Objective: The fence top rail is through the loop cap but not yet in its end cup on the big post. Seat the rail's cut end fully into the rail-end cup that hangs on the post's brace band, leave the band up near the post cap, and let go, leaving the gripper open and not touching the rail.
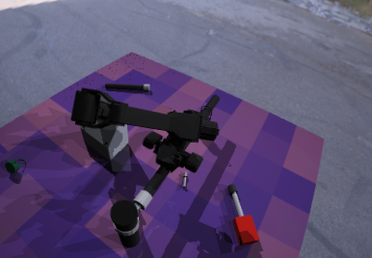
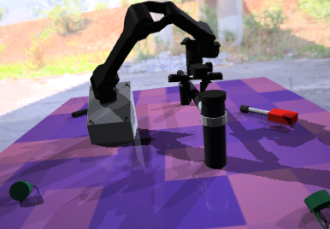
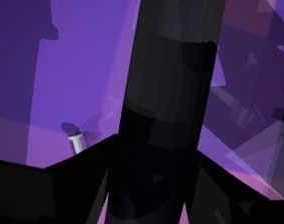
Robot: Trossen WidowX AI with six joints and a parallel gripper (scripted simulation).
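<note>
My gripper tip is now 100 mm above the small bolt, 50 mm to the right of it and 50 mm short of it. From my gripper tip the other things lie so: red-handled tool (270 mm ahead, 100 mm below, 40 mm to the left).
</note>
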